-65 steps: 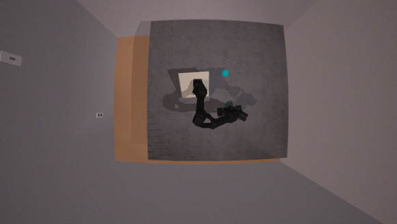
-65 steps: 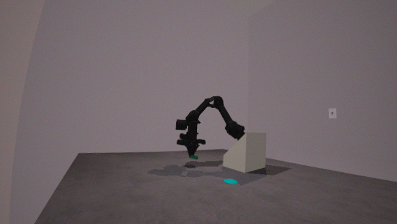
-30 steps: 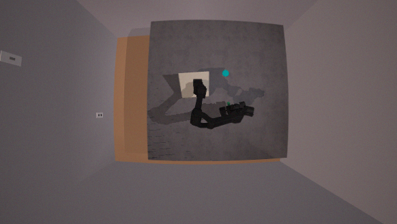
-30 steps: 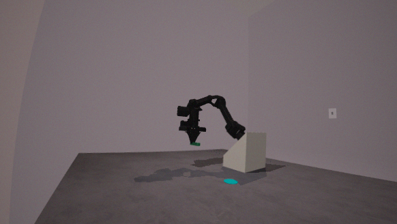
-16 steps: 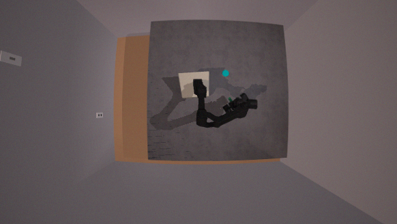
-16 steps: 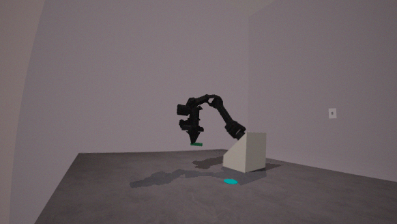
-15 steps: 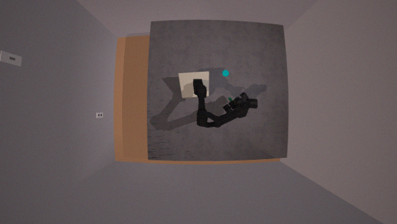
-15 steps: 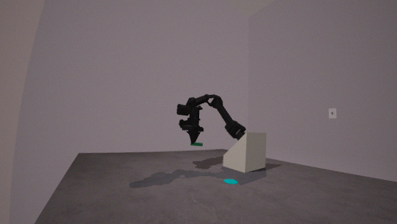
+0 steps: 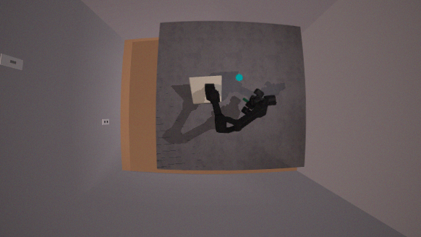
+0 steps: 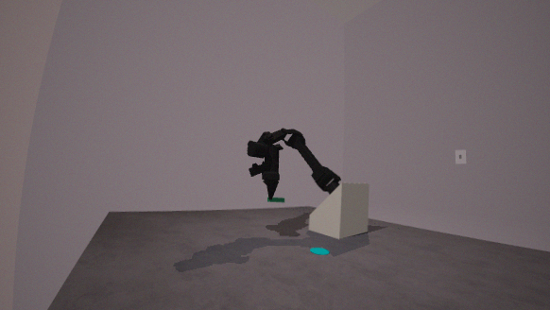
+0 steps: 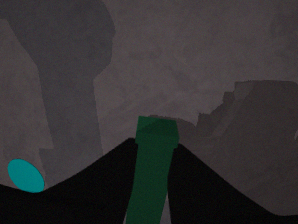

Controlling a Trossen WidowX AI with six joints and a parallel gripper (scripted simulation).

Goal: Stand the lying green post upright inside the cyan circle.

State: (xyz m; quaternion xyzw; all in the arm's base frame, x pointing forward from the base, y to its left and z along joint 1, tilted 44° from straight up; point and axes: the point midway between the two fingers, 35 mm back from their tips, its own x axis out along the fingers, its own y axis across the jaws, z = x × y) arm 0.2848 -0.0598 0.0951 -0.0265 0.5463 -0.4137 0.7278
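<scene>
Right now the green post is 20 mm behind my gripper tip and 10 mm to the left of it. The rest, counted from my gripper tip: cyan circle (40 mm behind, 230 mm to the left, 130 mm below).
</scene>
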